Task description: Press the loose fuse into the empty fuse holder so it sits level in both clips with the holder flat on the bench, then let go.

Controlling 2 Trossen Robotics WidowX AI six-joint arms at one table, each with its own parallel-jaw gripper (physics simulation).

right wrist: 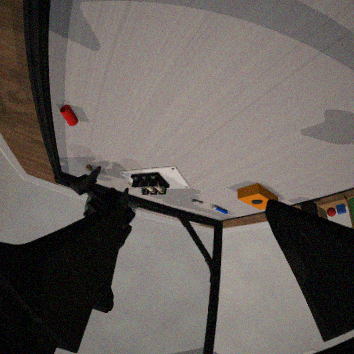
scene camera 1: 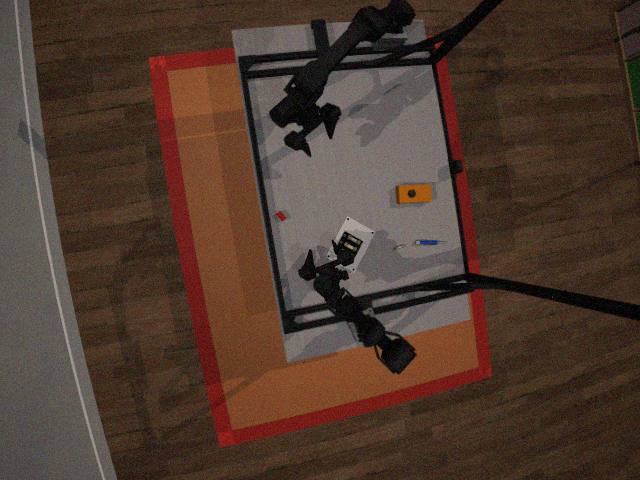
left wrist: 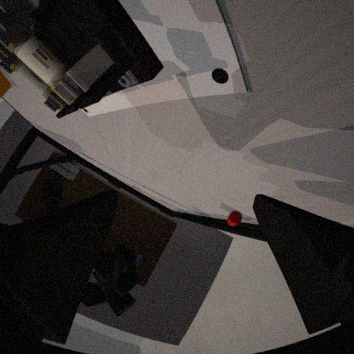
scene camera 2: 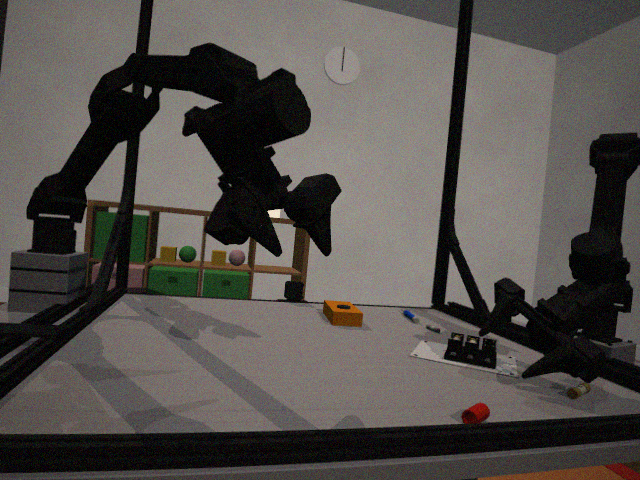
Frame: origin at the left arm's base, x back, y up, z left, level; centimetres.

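Seen in the pictures: left gripper, fingertip midpoint: (right wrist: 112, 176) (scene camera 1: 321, 244) (left wrist: 187, 199) (scene camera 2: 500, 354); right gripper, fingertip midpoint: (right wrist: 196, 208) (scene camera 1: 320, 147) (left wrist: 106, 242) (scene camera 2: 303, 254); left arm's base, origin of the base link: (scene camera 2: 597, 338); right arm's base, origin of the base link: (scene camera 1: 393, 24) (left wrist: 61, 173) (scene camera 2: 52, 252).
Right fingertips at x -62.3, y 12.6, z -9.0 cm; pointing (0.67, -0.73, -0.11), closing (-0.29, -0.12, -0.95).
Note:
Offsets run from my right fingertips to a thing's top centre. "pt": to the spot under its first point.
The loose fuse @(dy -15.2, dx +36.4, dz +19.1 cm) (scene camera 2: 578, 390) (right wrist: 89, 167), a small tan cylinder, lies on the bench near the left gripper. It is not discernible in the left wrist view. The black fuse holder (scene camera 1: 349, 243) (scene camera 2: 470, 351) (left wrist: 135, 65) (right wrist: 150, 181) sits on a white plate @(pt dy -16.4, dx +31.5, dz -6.4 cm) (scene camera 1: 364, 230) (scene camera 2: 429, 351) (right wrist: 175, 176). Two cream fuses show in it from above; the gripper partly covers its near end. My left gripper (scene camera 1: 322, 246) (scene camera 2: 504, 352) (left wrist: 187, 199) is open and empty, low beside the holder. My right gripper (scene camera 1: 320, 146) (scene camera 2: 303, 254) (right wrist: 196, 208) is open and empty, high above the bench.
A red cylinder @(dy -14.8, dx +13.9, dz +19.1 cm) (scene camera 1: 281, 215) (scene camera 2: 475, 413) (left wrist: 234, 218) (right wrist: 69, 115) lies near the bench edge. An orange block @(dy -13.2, dx +27.1, dz -29.4 cm) (scene camera 1: 414, 193) (scene camera 2: 343, 313) (right wrist: 256, 195) with a dark knob, a blue-handled tool @(dy -15.2, dx +47.2, dz -29.0 cm) (scene camera 1: 427, 242) (scene camera 2: 409, 315) (right wrist: 219, 209) and a small pale piece @(dy -15.6, dx +42.9, dz -16.1 cm) (scene camera 1: 399, 246) (scene camera 2: 433, 328) lie beyond the plate. Black frame bars border the bench.

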